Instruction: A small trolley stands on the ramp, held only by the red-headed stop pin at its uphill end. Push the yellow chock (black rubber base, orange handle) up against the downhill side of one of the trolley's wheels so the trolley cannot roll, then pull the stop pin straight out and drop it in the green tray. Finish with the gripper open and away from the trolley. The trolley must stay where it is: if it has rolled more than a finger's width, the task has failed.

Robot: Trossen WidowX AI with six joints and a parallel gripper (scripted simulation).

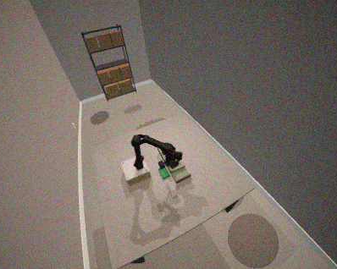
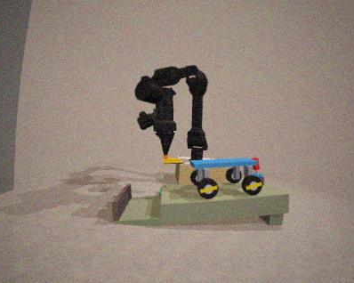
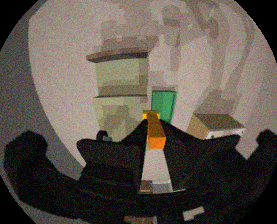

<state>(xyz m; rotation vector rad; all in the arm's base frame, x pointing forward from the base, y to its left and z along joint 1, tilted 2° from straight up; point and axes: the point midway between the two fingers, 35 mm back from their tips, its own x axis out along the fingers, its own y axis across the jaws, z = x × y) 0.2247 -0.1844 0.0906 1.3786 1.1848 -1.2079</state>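
The red-headed stop pin lies 28 cm to the left of my gripper tip, 9 cm ahead of it and 2 cm below it. Also, from my gripper tip: dark board (12 cm to the right, 12 cm below, 6 cm ahead); yellow chock (2 cm to the left); green tray (16 cm below, 6 cm to the left, 5 cm behind).
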